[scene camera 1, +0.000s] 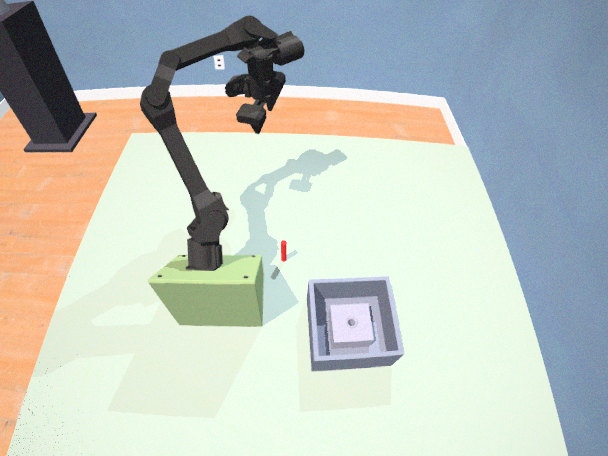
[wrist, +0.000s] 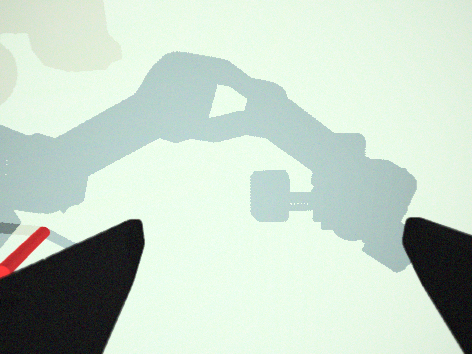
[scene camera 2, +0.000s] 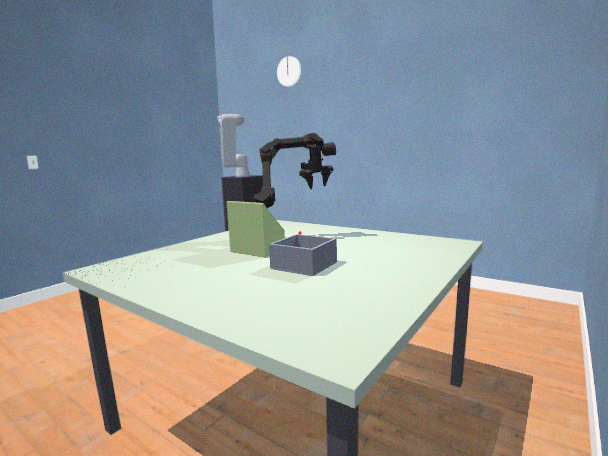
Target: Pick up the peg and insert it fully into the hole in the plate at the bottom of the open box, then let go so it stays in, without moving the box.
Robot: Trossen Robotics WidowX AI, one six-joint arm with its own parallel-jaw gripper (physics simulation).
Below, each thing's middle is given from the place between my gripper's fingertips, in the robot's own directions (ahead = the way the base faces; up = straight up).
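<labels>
Grey-blue box (scene camera 1: 386, 348): some way ahead of my hand, well to the right of it and a good way below it.
</labels>
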